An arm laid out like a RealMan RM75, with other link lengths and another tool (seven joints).
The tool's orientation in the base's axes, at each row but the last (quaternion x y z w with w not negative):
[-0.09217, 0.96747, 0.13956, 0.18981]
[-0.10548, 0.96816, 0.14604, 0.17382]
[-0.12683, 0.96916, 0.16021, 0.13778]
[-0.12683, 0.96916, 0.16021, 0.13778]
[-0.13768, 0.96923, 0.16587, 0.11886]
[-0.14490, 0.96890, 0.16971, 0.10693]
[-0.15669, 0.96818, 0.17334, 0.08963]
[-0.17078, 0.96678, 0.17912, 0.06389]
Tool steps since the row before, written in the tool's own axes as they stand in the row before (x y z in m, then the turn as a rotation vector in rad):
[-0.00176, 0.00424, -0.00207, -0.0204, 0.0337, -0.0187]
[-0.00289, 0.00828, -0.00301, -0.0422, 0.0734, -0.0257]
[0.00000, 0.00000, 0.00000, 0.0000, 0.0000, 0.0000]
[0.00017, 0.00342, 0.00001, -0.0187, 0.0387, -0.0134]
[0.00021, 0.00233, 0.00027, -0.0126, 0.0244, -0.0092]
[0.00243, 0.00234, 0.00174, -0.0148, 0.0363, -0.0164]
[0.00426, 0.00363, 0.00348, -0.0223, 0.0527, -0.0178]
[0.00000, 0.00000, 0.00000, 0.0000, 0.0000, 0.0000]
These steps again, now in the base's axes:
[-0.00008, 0.00359, 0.00353, 0.0044, 0.0287, 0.0326]
[-0.00038, 0.00722, 0.00580, 0.0121, 0.0669, 0.0566]
[0.00000, 0.00000, 0.00000, 0.0000, 0.0000, 0.0000]
[-0.00115, 0.00310, 0.00088, 0.0031, 0.0346, 0.0286]
[-0.00086, 0.00216, 0.00037, 0.0026, 0.0217, 0.0190]
[-0.00274, 0.00214, -0.00153, -0.0003, 0.0304, 0.0297]
[-0.00478, 0.00334, -0.00307, 0.0011, 0.0465, 0.0377]
[0.00000, 0.00000, 0.00000, 0.0000, 0.0000, 0.0000]

